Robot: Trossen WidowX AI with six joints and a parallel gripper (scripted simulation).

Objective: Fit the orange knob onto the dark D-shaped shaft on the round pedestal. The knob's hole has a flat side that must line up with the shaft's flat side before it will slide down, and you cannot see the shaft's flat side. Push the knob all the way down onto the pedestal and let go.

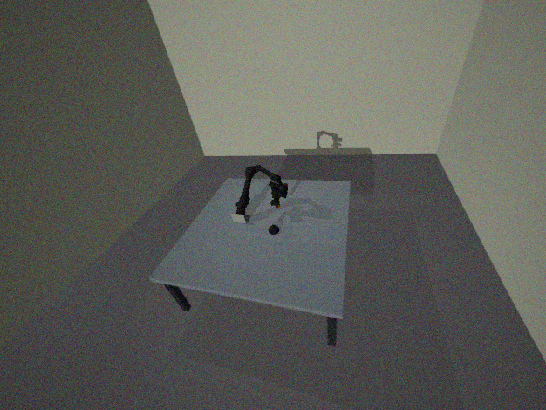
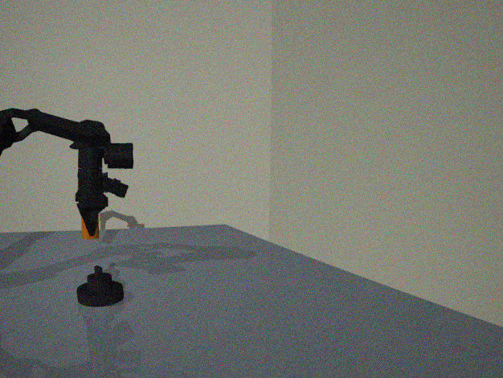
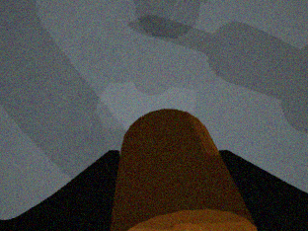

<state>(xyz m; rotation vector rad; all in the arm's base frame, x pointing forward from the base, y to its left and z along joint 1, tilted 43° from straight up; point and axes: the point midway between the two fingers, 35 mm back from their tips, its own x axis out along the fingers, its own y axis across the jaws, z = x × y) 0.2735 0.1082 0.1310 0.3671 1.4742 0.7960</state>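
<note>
My gripper tip is 4 cm short of the dark round pedestal, 21 cm to the left of it and 5 cm above it. Also, from my gripper tip: orange knob (2 cm above).
</note>
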